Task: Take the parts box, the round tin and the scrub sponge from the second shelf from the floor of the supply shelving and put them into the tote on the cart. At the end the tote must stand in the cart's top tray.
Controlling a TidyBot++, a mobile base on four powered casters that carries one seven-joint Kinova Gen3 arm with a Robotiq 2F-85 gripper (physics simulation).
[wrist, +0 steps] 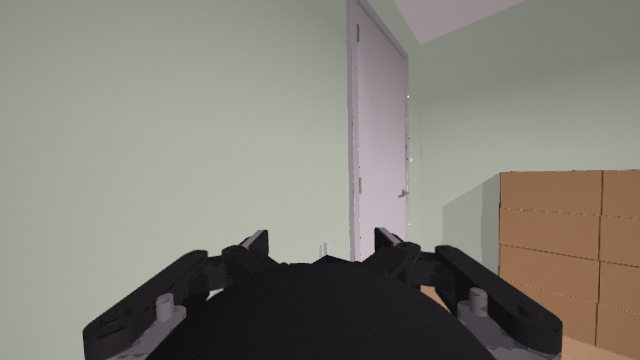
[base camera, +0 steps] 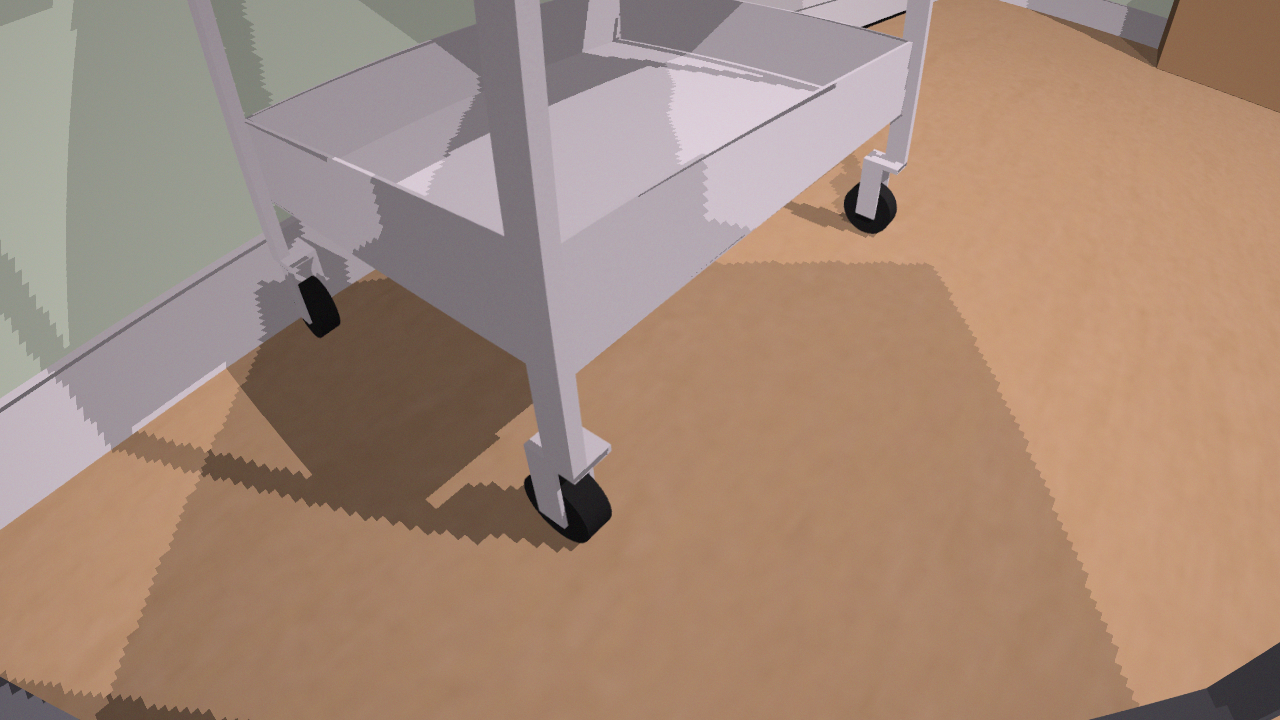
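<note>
The light grey cart [base camera: 523,179] stands close in front of the base in the base view, one corner post toward me. Its lower tray [base camera: 644,259] shows no objects in the part that is visible. The top tray is out of the picture. My gripper [wrist: 321,240] is open and empty in the wrist view, pointing toward the wall and door. The tote, the parts box, the round tin, the scrub sponge and the supply shelving do not show in either view.
A pale green wall [base camera: 152,134] [wrist: 175,125] runs behind the cart, at left. A door [wrist: 382,135] is ahead in the wrist view. Stacked brown boxes [wrist: 550,230] stand at right; a brown block [base camera: 1230,53] shows at the base view's upper right. Black castors [base camera: 590,510] carry the cart.
</note>
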